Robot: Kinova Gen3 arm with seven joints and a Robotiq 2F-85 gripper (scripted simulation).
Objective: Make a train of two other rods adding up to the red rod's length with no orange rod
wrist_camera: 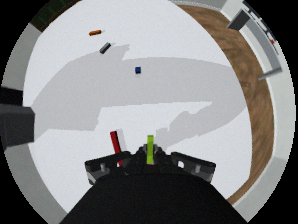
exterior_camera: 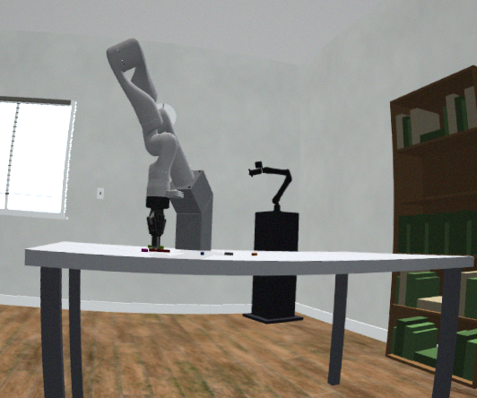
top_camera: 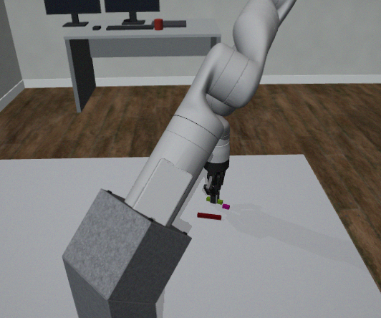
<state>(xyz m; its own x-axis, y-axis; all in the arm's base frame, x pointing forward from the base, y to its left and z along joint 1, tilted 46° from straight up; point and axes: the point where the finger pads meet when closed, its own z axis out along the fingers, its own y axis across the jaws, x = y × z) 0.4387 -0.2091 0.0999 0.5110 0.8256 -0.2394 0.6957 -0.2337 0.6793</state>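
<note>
My gripper is now 1 cm above the lime rod. From my hand the other things lie so: red rod 5 cm behind, 3 cm to the left, 3 cm below; blue rod 13 cm to the left, 6 cm ahead, 3 cm below; magenta rod 3 cm to the right, 3 cm below, 2 cm behind.
</note>
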